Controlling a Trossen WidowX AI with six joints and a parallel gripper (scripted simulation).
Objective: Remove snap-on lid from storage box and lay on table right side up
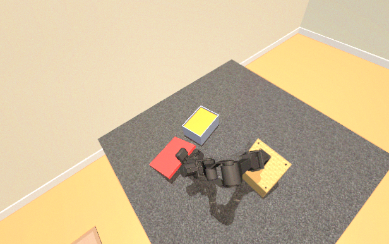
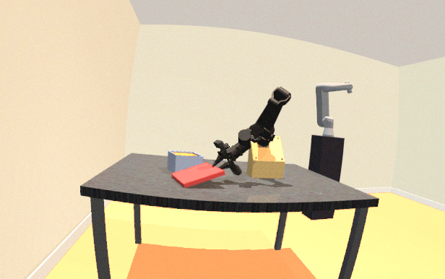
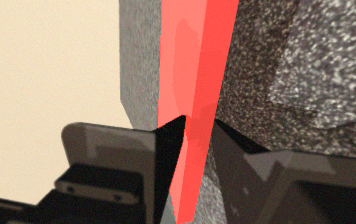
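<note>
Right now the red lid is 80 mm ahead of my gripper tip, 20 mm to the left of it and 20 mm below it. The rest, counted from my gripper tip: storage box: 120 mm ahead, 250 mm to the right, 20 mm below.
</note>
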